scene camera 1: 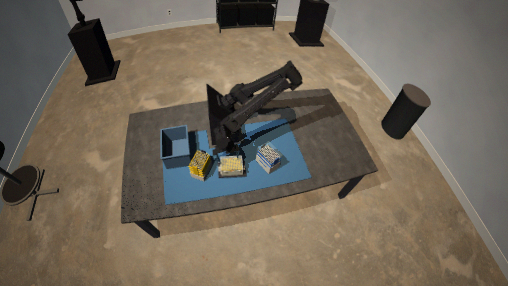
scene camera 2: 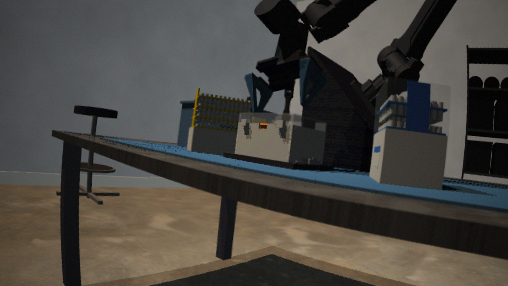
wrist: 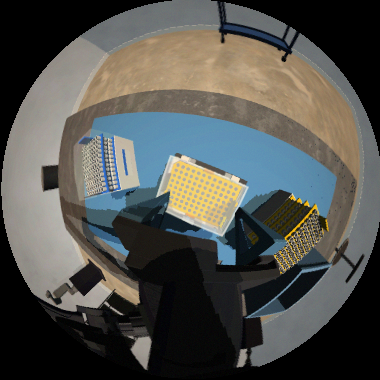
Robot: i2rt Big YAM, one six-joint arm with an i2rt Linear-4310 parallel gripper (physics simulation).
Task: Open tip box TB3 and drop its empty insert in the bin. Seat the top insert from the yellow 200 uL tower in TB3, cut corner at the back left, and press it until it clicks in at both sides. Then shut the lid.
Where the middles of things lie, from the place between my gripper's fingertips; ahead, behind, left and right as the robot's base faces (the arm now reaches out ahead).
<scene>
Now: hand 1 cm short of the blue-and-white tip tower [scene camera 2: 411, 129], 22 cm to the right of it and 3 cm above it. From my hand the other things lie so: blue bin [scene camera 1: 174, 142] (18 cm behind, 29 cm to the right, 3 cm below).
</scene>
